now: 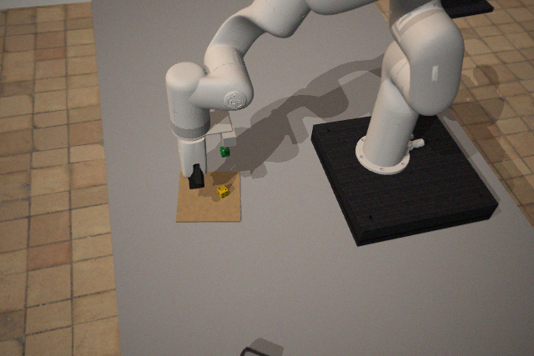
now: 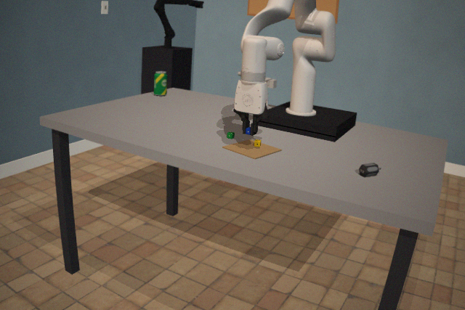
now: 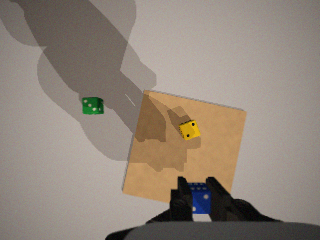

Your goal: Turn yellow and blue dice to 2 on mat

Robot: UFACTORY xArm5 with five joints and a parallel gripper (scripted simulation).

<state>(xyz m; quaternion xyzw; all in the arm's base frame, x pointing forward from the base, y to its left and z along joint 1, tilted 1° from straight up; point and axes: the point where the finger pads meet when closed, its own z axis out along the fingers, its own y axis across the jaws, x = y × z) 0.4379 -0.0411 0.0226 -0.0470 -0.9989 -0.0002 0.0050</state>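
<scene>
Right now my hand is 30 mm past the mat and 80 mm above it. The rest, counted from my hand: blue die 10 mm below; green die 100 mm behind, 110 mm to the right, 70 mm below; yellow die 60 mm behind, 10 mm to the left, 70 mm below.
</scene>
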